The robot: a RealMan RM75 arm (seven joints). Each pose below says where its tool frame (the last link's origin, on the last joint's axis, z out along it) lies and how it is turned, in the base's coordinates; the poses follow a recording.
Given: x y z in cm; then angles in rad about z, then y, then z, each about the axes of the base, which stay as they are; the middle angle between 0 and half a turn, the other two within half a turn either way.
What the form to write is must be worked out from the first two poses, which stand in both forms.
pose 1, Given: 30.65 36.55 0.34 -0.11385 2.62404 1.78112
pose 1, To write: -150.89 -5.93 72.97 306.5 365.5 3.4
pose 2, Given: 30.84 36.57 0.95 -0.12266 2.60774 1.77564
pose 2, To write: -149.94 -5.94 72.83 308.4 365.7 9.5
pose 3, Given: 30.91 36.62 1.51 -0.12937 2.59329 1.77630
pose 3, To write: -149.12 -6.11 72.50 309.1 366.2 15.1
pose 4, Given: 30.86 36.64 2.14 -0.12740 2.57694 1.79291
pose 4, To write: -148.29 -6.77 71.90 308.6 366.4 21.4
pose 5, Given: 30.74 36.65 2.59 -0.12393 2.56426 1.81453
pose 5, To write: -147.70 -7.57 71.13 307.4 366.5 25.9
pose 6, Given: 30.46 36.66 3.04 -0.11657 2.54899 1.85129
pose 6, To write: -147.10 -8.89 69.88 304.6 366.6 30.4
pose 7, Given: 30.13 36.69 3.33 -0.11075 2.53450 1.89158
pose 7, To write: -146.61 -10.36 68.39 301.3 366.9 33.3
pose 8, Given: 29.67 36.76 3.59 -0.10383 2.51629 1.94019
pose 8, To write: -146.05 -12.20 66.62 296.7 367.6 35.9
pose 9, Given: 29.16 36.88 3.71 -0.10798 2.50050 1.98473
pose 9, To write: -145.66 -13.92 64.42 291.6 368.8 37.1
